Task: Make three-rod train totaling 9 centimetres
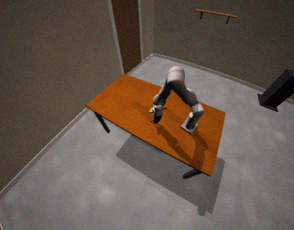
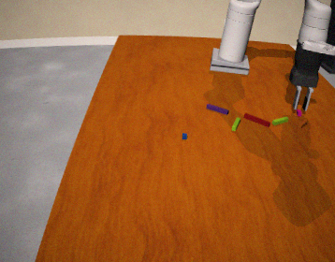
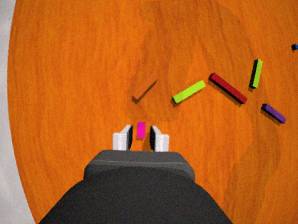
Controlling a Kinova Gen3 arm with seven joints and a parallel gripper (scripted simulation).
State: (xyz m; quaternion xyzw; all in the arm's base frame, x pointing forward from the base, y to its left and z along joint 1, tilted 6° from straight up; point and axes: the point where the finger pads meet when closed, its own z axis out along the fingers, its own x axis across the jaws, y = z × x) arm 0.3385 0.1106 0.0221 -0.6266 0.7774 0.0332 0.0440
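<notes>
Right now the magenta rod is 30 mm below my hand. The rest, counted from my hand: orange rod: 60 mm ahead, 20 mm to the right, 30 mm below; then red rod: 40 mm ahead, 140 mm to the right, 30 mm below; then purple rod: 20 mm behind, 230 mm to the right, 30 mm below.
</notes>
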